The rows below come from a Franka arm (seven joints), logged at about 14 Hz.
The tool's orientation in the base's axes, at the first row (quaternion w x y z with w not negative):
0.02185 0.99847 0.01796 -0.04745
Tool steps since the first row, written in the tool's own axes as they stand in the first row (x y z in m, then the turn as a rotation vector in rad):
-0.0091 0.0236 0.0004 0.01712 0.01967 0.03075
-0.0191 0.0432 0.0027 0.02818 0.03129 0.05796
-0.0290 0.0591 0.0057 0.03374 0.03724 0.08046
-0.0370 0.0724 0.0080 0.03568 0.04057 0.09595
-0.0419 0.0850 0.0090 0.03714 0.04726 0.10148
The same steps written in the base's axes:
-0.0082 -0.0239 0.0015 0.01489 -0.02045 -0.03139
-0.0176 -0.0439 0.0010 0.02378 -0.03292 -0.05902
-0.0271 -0.0602 -0.0004 0.02742 -0.03969 -0.08168
-0.0348 -0.0739 -0.0014 0.02802 -0.04365 -0.09713
-0.0393 -0.0867 -0.0014 0.02921 -0.05053 -0.10249

